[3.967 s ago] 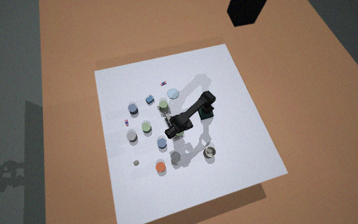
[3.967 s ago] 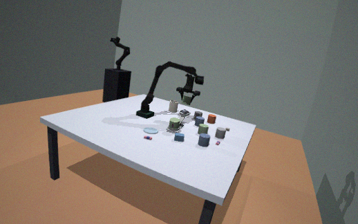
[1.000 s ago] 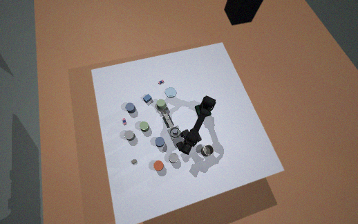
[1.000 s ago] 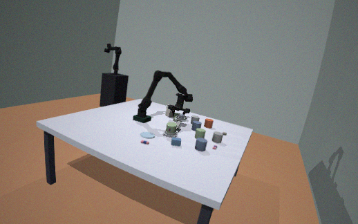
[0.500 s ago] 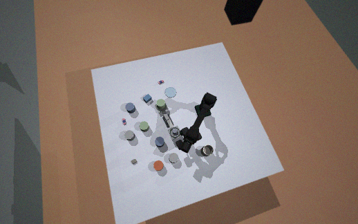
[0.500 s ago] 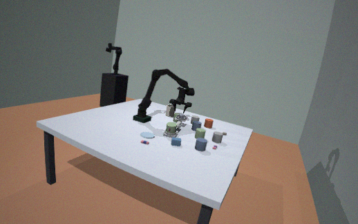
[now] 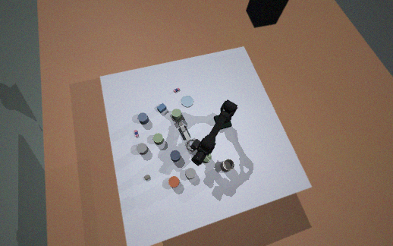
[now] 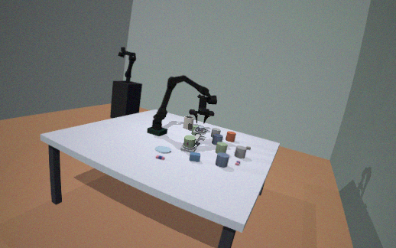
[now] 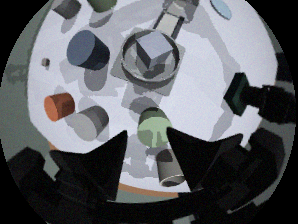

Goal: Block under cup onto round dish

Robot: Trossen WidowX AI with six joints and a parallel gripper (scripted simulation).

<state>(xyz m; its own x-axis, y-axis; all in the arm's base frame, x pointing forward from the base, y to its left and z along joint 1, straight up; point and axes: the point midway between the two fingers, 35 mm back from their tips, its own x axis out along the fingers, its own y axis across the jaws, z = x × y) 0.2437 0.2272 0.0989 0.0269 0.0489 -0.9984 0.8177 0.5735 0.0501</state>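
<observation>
Now: the grey block 9 cm to the right of my gripper tip, 5 cm ahead of it and 1 cm below it. Also, from my gripper tip: beige cup (16 cm behind, 11 cm to the left, 6 cm below); pale blue round dish (46 cm to the right, 10 cm below, 2 cm behind); orange cup (23 cm ahead, 10 cm to the left, 6 cm below).
</observation>
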